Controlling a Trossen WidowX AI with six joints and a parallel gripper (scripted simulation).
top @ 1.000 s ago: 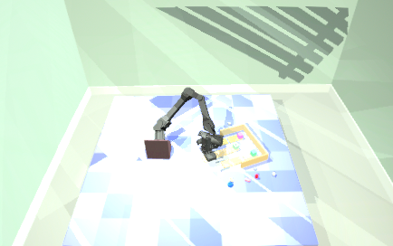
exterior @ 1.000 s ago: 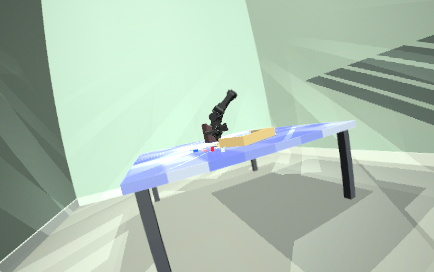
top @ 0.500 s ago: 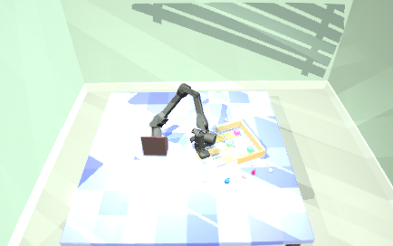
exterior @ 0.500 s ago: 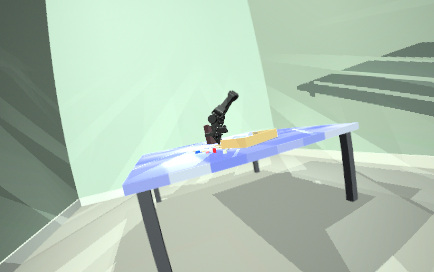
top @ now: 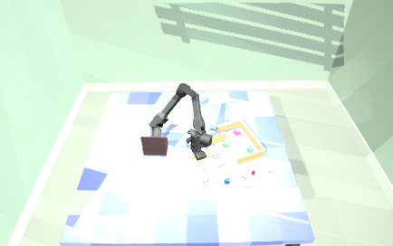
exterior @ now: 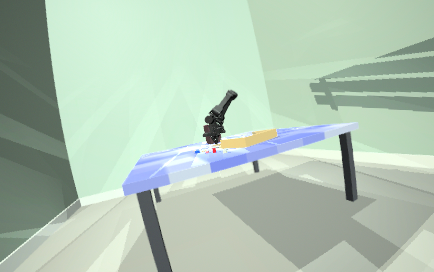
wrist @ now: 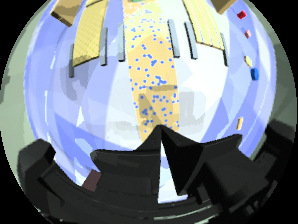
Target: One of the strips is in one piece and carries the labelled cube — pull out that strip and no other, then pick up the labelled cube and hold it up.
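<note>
Right now the labelled cube is 20 cm ahead of my gripper tip, 8 cm to the left of it and 2 cm above it. The rest, counted from my gripper tip: magenta cube (29 cm ahead, 19 cm to the left, 2 cm above); green cube (35 cm ahead, 2 cm to the left, 2 cm above).
</note>
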